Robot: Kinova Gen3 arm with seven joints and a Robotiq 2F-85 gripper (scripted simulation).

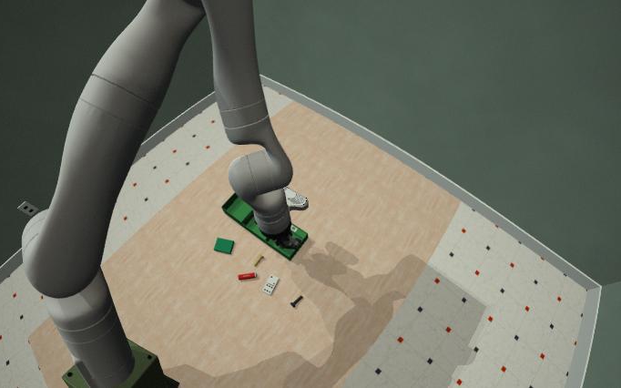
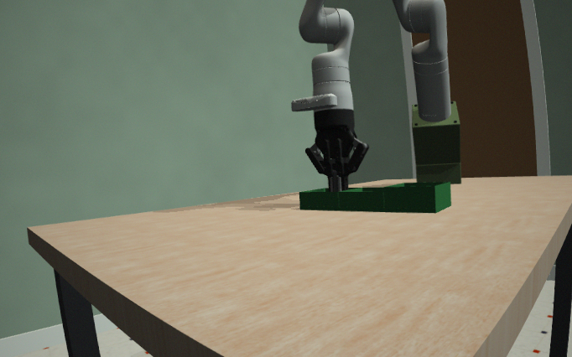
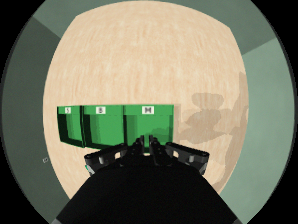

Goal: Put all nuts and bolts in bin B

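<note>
Now: hand 8 cm to the right of the green bin, 2 cm above it and 1 cm short of it. Round my hand: brass bolt: 7 cm behind, 3 cm below, 1 cm to the left; then white domino: 9 cm behind, 6 cm to the right, 3 cm below; then red cylinder: 13 cm behind, 3 cm below.
</note>
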